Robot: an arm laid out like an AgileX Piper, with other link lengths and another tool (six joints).
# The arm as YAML. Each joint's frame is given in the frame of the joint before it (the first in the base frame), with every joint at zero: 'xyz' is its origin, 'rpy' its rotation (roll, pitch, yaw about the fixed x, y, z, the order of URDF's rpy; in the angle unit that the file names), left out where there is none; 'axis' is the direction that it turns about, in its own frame. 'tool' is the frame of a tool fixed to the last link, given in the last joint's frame.
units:
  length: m
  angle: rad
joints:
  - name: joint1
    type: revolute
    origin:
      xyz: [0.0, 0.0, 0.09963]
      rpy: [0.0, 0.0, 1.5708]
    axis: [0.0, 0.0, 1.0]
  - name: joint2
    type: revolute
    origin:
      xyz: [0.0, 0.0, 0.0]
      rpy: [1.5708, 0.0, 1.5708]
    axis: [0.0, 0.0, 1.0]
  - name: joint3
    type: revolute
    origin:
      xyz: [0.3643, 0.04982, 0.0]
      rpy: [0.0, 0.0, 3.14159]
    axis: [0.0, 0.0, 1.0]
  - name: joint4
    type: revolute
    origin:
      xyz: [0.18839, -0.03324, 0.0]
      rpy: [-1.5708, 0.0, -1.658]
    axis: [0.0, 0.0, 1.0]
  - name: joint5
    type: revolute
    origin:
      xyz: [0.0, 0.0, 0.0]
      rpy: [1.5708, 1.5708, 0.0]
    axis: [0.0, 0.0, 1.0]
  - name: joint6
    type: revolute
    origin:
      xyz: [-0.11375, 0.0, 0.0]
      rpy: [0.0, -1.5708, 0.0]
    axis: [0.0, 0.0, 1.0]
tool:
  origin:
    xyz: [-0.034, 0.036, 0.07]
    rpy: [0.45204, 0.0, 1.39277]
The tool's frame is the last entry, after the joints.
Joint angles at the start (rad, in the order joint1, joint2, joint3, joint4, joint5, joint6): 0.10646, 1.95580, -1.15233, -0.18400, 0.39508, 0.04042
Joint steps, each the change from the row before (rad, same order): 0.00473, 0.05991, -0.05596, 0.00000, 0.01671, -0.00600; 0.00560, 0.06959, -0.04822, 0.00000, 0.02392, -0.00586; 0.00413, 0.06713, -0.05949, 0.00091, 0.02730, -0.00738; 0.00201, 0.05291, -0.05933, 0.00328, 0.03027, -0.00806; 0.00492, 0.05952, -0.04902, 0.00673, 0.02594, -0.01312; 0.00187, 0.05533, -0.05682, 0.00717, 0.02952, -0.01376; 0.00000, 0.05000, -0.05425, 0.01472, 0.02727, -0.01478; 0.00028, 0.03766, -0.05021, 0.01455, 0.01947, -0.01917; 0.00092, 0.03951, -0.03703, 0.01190, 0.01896, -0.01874; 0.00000, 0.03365, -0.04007, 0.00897, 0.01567, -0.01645; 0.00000, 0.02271, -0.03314, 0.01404, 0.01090, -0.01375
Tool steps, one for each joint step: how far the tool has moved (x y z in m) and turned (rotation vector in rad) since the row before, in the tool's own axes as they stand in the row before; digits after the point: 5 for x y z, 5 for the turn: 0.00817, 0.00781, 0.01806, 0.00543, -0.02202, -0.00100; 0.00220, 0.00800, 0.02454, 0.01215, -0.04403, 0.00742; 0.00508, 0.00865, 0.02197, 0.00831, -0.03483, 0.00470; 0.00589, 0.00756, 0.01577, 0.00492, -0.02371, 0.00429; 0.00246, 0.00614, 0.02159, 0.01235, -0.03620, 0.00338; 0.00409, 0.00715, 0.01814, 0.00899, -0.02799, 0.00331; 0.00377, 0.00668, 0.01625, 0.01170, -0.01991, 0.00748; 0.00604, 0.00481, 0.01087, 0.00796, -0.00765, -0.00331; 0.00151, 0.00433, 0.01451, 0.01201, -0.02152, -0.00070; 0.00369, 0.00445, 0.01053, 0.00678, -0.01087, -0.00441; 0.00422, 0.00261, 0.00639, 0.00730, 0.00053, -0.00223
